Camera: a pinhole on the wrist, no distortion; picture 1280 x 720 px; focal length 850.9 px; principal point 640.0 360.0 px. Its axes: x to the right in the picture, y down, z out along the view. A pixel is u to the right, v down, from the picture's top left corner.
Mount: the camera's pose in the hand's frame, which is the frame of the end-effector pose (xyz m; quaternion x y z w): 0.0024 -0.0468 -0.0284 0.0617 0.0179 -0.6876 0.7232
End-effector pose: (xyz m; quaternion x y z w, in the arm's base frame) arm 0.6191 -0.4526 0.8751 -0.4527 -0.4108 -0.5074 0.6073
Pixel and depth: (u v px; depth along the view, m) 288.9 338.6 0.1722
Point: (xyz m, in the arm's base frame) 0.6147 -0.3034 0.8972
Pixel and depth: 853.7 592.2 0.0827
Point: 0.5452 -0.4124 0.9188
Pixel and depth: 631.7 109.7 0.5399
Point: 0.4625 0.0659 0.8352
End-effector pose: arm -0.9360 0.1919 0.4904 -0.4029 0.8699 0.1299 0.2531
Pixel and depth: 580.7 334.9 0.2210
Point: -0.8180 0.2493 0.3380
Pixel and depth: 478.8 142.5 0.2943
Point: -0.7744 0.3465 0.3185
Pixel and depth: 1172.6 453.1 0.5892
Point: -0.4244 0.0763 0.0165
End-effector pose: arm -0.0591 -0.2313 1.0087 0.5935 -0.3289 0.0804 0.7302
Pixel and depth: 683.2 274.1 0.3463
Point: -0.1653 -0.5327 0.9177
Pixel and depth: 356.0 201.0 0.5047
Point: -0.3759 -0.6249 1.0196
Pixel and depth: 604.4 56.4 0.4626
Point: -0.3236 -0.5921 0.8609
